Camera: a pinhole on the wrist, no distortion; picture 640 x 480 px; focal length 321.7 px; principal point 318.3 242.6 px. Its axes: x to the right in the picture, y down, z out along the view. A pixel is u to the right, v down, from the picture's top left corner.
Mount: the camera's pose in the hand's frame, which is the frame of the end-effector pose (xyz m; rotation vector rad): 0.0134 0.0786 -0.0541 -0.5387 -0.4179 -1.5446
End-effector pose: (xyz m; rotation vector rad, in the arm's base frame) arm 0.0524 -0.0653 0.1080 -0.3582 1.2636 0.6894
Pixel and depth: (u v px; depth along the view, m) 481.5 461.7 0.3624
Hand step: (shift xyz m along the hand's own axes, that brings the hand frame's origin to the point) 0.2879 0.1223 0.3317
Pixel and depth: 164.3 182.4 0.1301
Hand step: -0.0002 0.2050 0.0182
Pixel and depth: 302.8 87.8 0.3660
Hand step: -0.1327 0.3102 0.2464
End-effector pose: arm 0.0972 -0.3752 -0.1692 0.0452 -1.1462 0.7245
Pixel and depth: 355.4 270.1 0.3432
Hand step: 0.0701 0.2403 0.2473
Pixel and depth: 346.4 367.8 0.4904
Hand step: 0.2429 0.3136 0.3593
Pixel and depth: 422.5 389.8 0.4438
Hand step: 0.2509 0.2037 0.3781
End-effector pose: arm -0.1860 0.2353 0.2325 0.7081 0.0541 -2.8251
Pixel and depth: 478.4 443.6 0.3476
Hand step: 0.2572 0.1242 0.3152
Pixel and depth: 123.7 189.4 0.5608
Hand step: -0.0328 0.6810 0.2164
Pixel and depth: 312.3 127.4 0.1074
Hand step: -0.0163 0.1433 0.0350
